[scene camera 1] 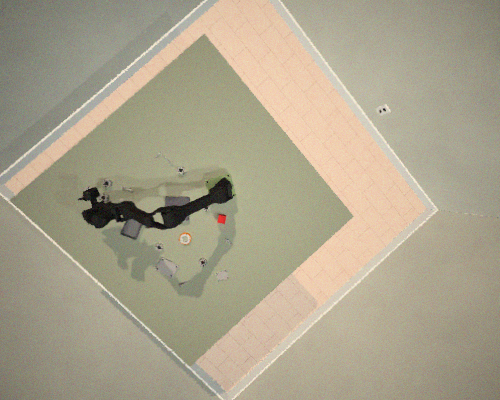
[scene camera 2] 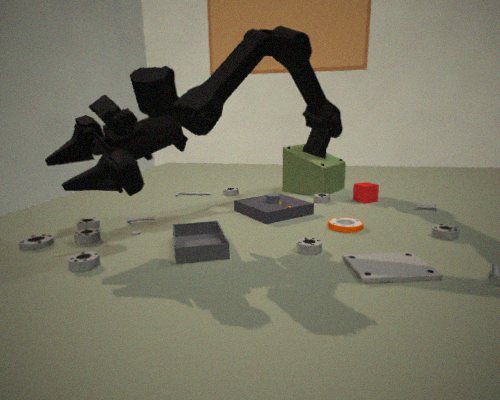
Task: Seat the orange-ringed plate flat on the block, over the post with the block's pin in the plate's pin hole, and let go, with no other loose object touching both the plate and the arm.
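Frame: origin at the arm's base, x ahead, y left, z up, level; millimetres.
Seen in the pictures: gripper, fingertip midpoint: (scene camera 1: 81,207) (scene camera 2: 54,174); arm's base, link origin: (scene camera 1: 224,185) (scene camera 2: 314,151).
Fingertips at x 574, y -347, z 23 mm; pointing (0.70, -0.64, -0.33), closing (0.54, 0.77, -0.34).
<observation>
Offsets run from my fingertips to a thing's top centre. "*": to the spot under its first point.
The orange-ringed plate {dx -220, dy +436, dz -115 mm} (scene camera 1: 180,239) (scene camera 2: 345,229) lies flat on the floor, apart from the block and the arm. The block {dx -299, dy +282, dz -87 mm} (scene camera 1: 176,201) (scene camera 2: 267,213) is dark grey and square, with a round post {* dx -283, dy +284, dz -91 mm} (scene camera 2: 272,198) on top and small orange details beside it. In scene camera 1 the arm covers part of the block. My gripper (scene camera 1: 82,206) (scene camera 2: 56,175) is open, its two fingers spread in the air at the far left, well away from the plate and block. No object shows between the fingers.
A dark open tray {dx -62, dy +204, dz -100 mm} (scene camera 1: 131,229) (scene camera 2: 202,253) stands left of the plate. A red cube {dx -444, dy +481, dz -85 mm} (scene camera 1: 221,219) (scene camera 2: 365,193) stands near the green arm base (scene camera 1: 213,183) (scene camera 2: 301,172). A grey flat panel {dx -40, dy +494, dz -117 mm} (scene camera 1: 166,267) (scene camera 2: 392,269) and several small round grey parts lie around.
</observation>
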